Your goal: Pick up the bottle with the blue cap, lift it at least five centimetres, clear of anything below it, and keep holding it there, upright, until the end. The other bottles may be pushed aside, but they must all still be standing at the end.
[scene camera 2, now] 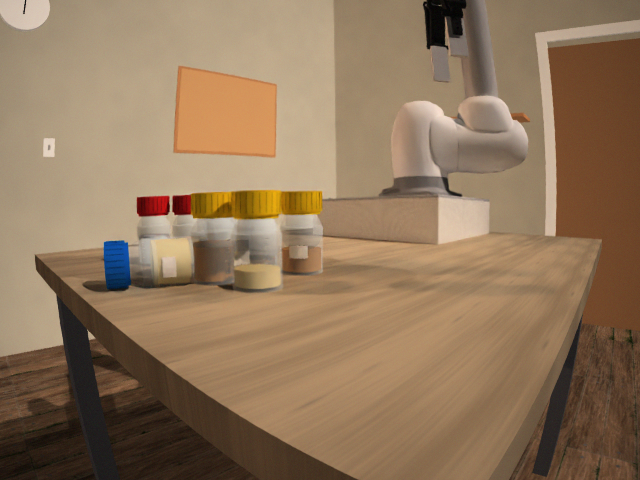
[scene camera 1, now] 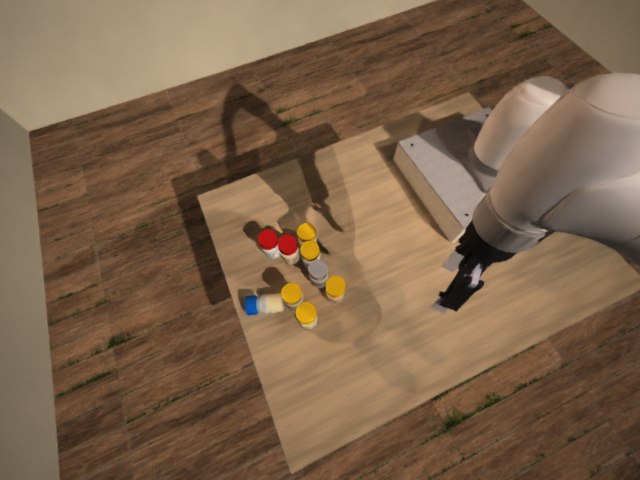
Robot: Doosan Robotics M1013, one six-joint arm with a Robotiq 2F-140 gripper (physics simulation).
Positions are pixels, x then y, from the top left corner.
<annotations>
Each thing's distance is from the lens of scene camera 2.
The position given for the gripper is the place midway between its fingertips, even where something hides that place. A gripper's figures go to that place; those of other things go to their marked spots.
gripper (scene camera 2: 449, 69): 62 cm
yellow-capped bottle (scene camera 2: 302, 232): 50 cm
yellow-capped bottle (scene camera 2: 211, 233): 46 cm
</annotations>
